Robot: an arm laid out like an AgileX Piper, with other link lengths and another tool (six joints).
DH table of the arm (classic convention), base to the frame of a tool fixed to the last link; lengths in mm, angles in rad. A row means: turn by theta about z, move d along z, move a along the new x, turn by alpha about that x. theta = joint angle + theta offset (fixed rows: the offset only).
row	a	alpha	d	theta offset
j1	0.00	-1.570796	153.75	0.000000
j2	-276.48	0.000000	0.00	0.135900
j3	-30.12	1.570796	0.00	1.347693
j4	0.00	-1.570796	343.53	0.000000
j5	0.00	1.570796	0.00	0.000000
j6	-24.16	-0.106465	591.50	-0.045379
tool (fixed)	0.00	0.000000	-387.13	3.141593
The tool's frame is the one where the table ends.
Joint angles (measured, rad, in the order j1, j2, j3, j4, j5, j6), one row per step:
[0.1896 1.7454 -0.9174 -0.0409 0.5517 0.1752]
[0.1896 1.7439 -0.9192 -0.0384 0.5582 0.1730]
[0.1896 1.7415 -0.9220 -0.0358 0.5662 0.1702]
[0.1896 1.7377 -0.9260 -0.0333 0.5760 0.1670]
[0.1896 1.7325 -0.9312 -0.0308 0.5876 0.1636]
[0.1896 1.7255 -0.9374 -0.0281 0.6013 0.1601]
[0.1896 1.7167 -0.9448 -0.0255 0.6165 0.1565]
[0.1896 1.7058 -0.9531 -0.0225 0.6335 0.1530]
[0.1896 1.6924 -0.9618 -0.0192 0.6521 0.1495]
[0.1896 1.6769 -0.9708 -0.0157 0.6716 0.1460]
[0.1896 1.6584 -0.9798 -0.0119 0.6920 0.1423]
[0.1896 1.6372 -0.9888 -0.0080 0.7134 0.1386]
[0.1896 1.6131 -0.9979 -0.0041 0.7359 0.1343]
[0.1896 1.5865 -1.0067 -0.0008 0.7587 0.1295]
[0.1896 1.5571 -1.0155 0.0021 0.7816 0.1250]
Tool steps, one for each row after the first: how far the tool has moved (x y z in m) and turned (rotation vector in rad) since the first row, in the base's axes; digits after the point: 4 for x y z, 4 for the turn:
[-0.0004 0.0002 0.0007 0.0004 0.0034 0.0002]
[-0.0005 0.0004 0.0021 0.0009 0.0064 0.0010]
[-0.0002 0.0007 0.0044 0.0012 0.0085 0.0021]
[0.0003 0.0010 0.0076 0.0017 0.0099 0.0035]
[0.0009 0.0014 0.0118 0.0024 0.0106 0.0048]
[0.0020 0.0019 0.0171 0.0034 0.0098 0.0063]
[0.0031 0.0024 0.0235 0.0049 0.0079 0.0075]
[0.0043 0.0030 0.0311 0.0070 0.0048 0.0086]
[0.0054 0.0036 0.0397 0.0095 0.0002 0.0096]
[0.0064 0.0043 0.0496 0.0127 -0.0064 0.0108]
[0.0072 0.0049 0.0606 0.0164 -0.0146 0.0121]
[0.0077 0.0056 0.0729 0.0203 -0.0247 0.0141]
[0.0079 0.0061 0.0863 0.0240 -0.0368 0.0171]
[0.0078 0.0066 0.1008 0.0279 -0.0517 0.0201]

